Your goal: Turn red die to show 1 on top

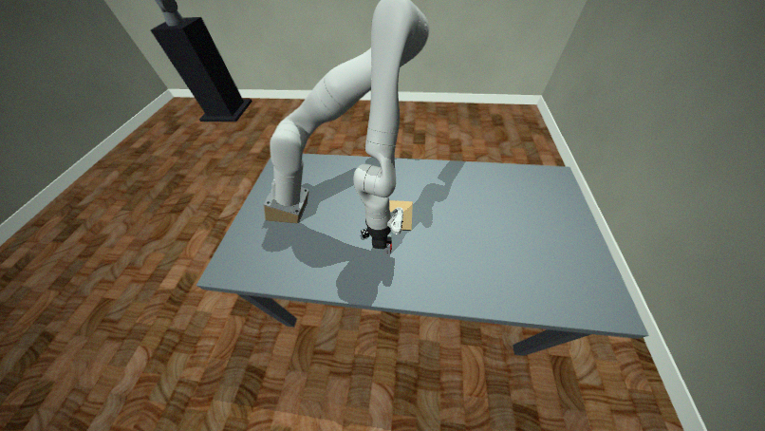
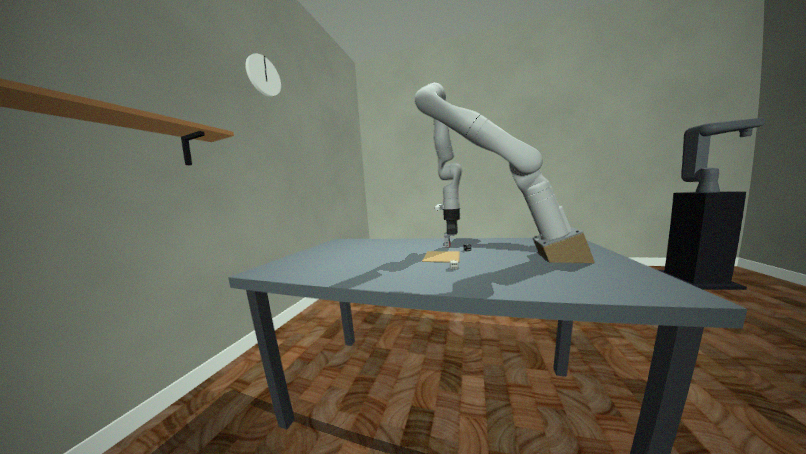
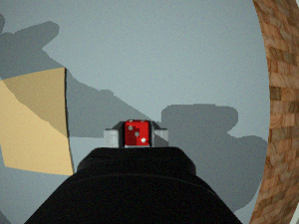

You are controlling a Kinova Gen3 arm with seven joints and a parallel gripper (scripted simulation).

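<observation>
My gripper is now 1 cm short of the tan mat, 16 cm to the right of it and 2 cm above it. Round my hand: black die: 9 cm behind, 6 cm to the left, 1 cm below; then red die: 1 cm below; then white die: 4 cm behind, 29 cm to the left, 1 cm below.
</observation>
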